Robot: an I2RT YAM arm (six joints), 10 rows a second.
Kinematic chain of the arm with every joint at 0, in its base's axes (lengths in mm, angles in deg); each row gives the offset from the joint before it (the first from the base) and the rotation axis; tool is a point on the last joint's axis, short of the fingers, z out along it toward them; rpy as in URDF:
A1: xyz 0 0 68 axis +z
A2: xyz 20 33.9 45.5 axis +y
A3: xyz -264 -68.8 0 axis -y
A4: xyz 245 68.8 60 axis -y
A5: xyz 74 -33.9 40.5 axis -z
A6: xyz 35.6 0 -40.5 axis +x
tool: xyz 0 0 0 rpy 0 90 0
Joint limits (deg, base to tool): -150..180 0..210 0..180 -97..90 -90..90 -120..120
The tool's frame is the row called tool.
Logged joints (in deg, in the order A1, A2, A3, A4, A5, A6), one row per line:
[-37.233, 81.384, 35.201, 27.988, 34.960, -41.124]
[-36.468, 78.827, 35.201, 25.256, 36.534, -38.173]
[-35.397, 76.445, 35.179, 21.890, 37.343, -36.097]
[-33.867, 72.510, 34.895, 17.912, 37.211, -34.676]
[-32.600, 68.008, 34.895, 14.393, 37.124, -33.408]
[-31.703, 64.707, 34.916, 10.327, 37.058, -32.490]
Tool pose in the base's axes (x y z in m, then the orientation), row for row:
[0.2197, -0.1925, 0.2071, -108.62, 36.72, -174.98]
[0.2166, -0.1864, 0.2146, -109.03, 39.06, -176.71]
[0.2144, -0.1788, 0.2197, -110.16, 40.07, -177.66]
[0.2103, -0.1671, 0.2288, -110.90, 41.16, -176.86]
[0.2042, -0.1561, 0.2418, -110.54, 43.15, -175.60]
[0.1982, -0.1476, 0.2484, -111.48, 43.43, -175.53]
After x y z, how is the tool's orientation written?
As angles about the fixed x, y, z axes (roll, pitch, yaw), in degrees.
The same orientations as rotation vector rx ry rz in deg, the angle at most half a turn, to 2 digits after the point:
[23.02, 119.55, -83.27]
[26.31, 118.24, -82.49]
[27.54, 118.23, -81.23]
[27.04, 117.83, -79.36]
[27.08, 116.09, -77.89]
[26.75, 116.43, -76.68]

